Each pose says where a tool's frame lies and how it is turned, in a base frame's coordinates. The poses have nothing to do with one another.
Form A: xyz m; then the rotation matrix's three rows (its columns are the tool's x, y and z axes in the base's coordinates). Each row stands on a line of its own.
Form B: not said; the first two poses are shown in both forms.
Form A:
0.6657 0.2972 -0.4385
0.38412 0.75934 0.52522
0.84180 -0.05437 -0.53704
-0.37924 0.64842 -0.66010
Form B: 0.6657 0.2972 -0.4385 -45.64 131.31 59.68
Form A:
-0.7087 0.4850 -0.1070
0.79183 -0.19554 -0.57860
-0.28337 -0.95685 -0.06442
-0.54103 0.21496 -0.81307
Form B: -0.7087 0.4850 -0.1070 -173.65 144.40 21.67
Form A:
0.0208 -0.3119 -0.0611
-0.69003 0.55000 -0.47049
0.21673 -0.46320 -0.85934
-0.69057 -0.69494 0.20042
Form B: 0.0208 -0.3119 -0.0611 -118.70 78.44 -45.18
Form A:
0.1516 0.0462 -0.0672
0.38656 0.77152 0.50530
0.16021 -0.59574 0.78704
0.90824 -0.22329 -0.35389
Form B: 0.1516 0.0462 -0.0672 57.30 110.73 -166.19
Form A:
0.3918 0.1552 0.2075
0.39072 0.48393 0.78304
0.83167 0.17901 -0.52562
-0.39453 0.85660 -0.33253
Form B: 0.3918 0.1552 0.2075 -33.87 109.42 65.27
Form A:
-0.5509 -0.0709 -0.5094
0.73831 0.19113 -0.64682
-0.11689 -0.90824 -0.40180
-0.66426 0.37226 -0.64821
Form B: -0.5509 -0.0709 -0.5094 -148.15 130.41 29.27
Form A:
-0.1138 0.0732 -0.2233
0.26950 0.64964 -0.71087
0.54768 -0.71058 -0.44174
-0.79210 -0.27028 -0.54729
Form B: -0.1138 0.0732 -0.2233 -148.14 123.18 -18.84
